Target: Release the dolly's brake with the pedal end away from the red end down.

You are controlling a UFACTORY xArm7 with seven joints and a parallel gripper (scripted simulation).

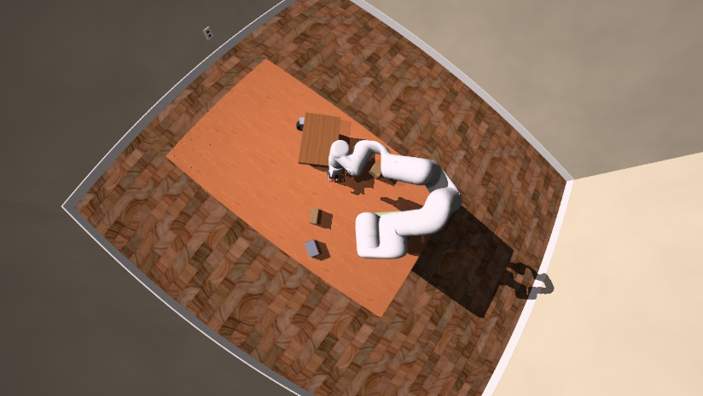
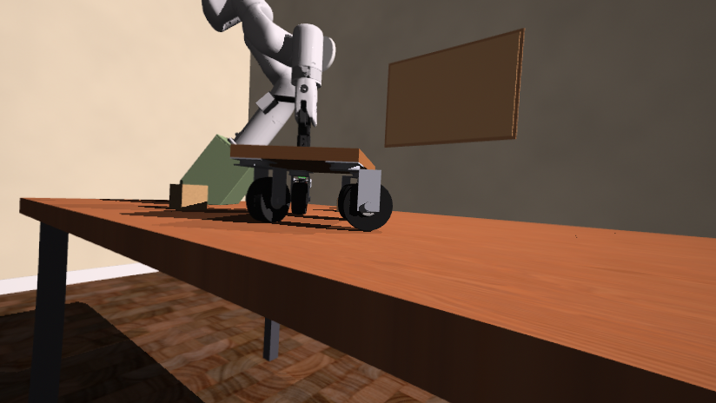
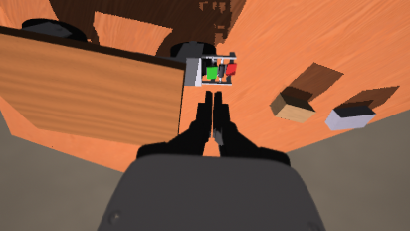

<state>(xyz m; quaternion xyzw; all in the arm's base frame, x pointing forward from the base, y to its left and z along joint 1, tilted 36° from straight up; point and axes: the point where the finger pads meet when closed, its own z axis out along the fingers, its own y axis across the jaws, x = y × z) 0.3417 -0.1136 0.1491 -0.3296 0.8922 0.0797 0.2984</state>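
My gripper is now 100 mm above the brake pedal, 10 mm to the right of it and 10 mm past it. The rest, counted from my hand: grey block 370 mm to the left, 170 mm behind, 160 mm below.
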